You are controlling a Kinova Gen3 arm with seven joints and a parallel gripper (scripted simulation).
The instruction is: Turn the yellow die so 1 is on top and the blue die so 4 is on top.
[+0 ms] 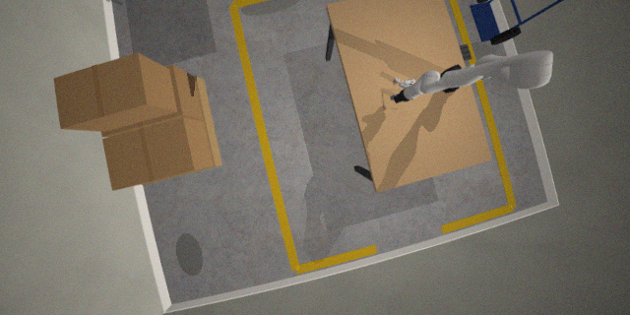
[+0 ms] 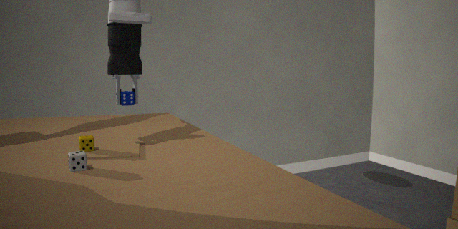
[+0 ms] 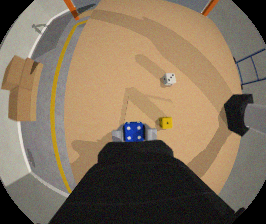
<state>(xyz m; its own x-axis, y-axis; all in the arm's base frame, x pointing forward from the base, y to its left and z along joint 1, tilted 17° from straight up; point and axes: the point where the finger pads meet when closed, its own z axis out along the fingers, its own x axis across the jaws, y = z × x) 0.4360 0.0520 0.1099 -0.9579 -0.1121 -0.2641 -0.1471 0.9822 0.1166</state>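
Right now the tan mat is 120 mm below my hand, 40 mm behind it and 10 mm to the right of it. From my hand the other things lie so: white die: 140 mm to the right, 100 mm below, 90 mm behind; then yellow die: 100 mm below, 90 mm behind, 10 mm to the right; then blue die: right at my hand.
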